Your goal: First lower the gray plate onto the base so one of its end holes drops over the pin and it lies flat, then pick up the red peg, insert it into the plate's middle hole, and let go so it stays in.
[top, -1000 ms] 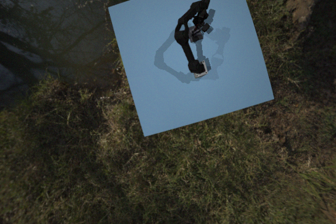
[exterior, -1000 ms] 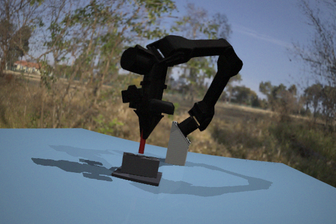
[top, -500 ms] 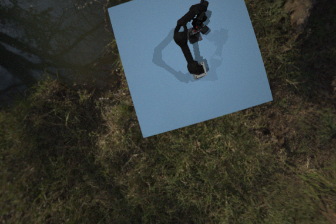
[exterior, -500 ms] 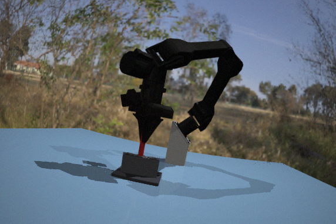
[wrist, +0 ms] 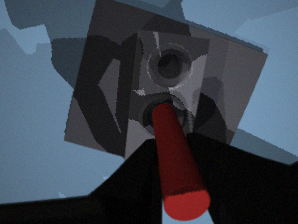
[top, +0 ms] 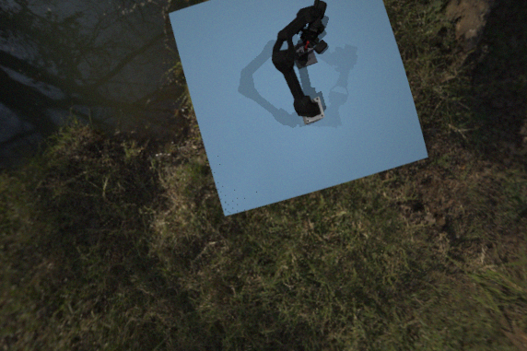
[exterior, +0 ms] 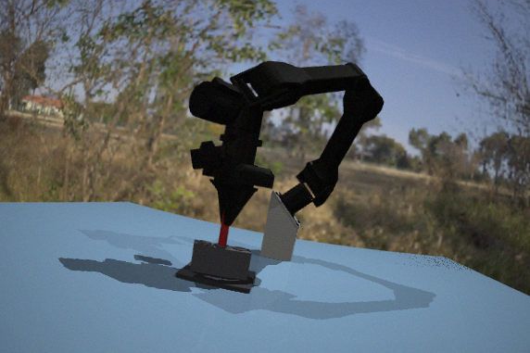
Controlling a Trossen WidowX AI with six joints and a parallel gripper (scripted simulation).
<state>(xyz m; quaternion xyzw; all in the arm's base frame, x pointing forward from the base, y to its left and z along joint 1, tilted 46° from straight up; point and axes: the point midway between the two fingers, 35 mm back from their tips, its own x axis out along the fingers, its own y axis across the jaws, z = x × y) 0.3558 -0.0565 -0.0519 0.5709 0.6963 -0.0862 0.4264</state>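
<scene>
My gripper tip is right at the red peg. The rest, counted from my gripper tip: gray plate 50 mm below; dark base 10 mm behind, 20 mm to the left, 90 mm below.
</scene>
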